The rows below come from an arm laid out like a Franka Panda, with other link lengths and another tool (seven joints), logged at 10 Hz.
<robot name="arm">
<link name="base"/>
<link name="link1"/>
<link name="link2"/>
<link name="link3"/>
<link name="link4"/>
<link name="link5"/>
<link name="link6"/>
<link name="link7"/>
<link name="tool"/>
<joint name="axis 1" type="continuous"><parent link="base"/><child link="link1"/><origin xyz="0 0 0.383" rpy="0 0 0"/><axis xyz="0 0 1"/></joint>
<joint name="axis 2" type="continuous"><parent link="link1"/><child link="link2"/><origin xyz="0 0 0" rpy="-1.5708 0 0"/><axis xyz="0 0 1"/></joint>
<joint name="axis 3" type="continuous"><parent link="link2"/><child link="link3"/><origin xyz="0 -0.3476 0" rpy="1.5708 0 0"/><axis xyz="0 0 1"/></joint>
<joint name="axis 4" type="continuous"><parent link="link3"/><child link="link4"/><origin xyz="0.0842 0 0" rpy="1.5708 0 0"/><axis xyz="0 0 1"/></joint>
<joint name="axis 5" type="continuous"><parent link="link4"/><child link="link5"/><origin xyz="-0.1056 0.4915 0" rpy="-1.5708 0 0"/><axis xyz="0 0 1"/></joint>
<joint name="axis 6" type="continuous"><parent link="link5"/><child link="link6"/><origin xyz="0 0 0" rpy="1.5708 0 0"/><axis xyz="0 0 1"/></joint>
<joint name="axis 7" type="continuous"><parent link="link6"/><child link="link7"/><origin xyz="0.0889 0 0" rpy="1.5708 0 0"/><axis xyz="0 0 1"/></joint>
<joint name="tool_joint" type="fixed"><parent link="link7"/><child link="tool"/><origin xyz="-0.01 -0.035 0.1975" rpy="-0.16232 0 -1.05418"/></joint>
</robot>
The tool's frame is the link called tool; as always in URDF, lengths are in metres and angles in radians. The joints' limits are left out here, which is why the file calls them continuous.
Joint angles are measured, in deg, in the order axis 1, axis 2, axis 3, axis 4, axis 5, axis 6, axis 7. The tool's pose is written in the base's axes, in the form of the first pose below.
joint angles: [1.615 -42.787 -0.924 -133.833 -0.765 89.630 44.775]
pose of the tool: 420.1 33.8 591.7 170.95 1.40 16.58
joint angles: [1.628 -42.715 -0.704 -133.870 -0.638 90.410 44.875]
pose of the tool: 422.9 36.1 592.2 170.75 0.76 16.65
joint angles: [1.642 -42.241 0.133 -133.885 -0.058 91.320 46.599]
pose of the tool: 428.2 44.5 590.2 170.63 0.35 15.54
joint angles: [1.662 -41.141 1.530 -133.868 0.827 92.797 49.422]
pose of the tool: 437.6 58.2 584.7 170.51 -0.02 13.75
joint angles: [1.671 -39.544 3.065 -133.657 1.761 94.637 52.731]
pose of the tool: 450.1 73.4 577.6 170.44 -0.46 11.58
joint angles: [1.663 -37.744 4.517 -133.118 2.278 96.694 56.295]
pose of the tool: 464.4 86.9 572.3 170.12 -1.20 9.14
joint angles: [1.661 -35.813 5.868 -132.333 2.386 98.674 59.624]
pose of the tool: 479.1 99.1 567.9 169.61 -2.01 6.96
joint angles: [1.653 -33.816 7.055 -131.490 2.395 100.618 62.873]
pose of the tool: 493.8 110.1 563.2 169.27 -2.82 4.80
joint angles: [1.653 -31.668 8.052 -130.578 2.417 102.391 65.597]
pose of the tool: 508.3 120.2 557.3 169.17 -3.40 3.03
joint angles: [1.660 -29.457 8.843 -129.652 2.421 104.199 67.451]
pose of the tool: 522.7 129.2 550.8 169.21 -3.95 2.00
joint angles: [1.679 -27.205 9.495 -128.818 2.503 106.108 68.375]
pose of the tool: 536.8 137.9 542.8 169.42 -4.42 1.77
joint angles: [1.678 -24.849 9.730 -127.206 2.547 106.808 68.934]
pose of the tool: 550.3 142.9 539.6 169.74 -4.35 1.52
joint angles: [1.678 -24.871 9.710 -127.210 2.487 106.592 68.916]
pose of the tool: 549.6 142.4 539.2 169.66 -4.16 1.54
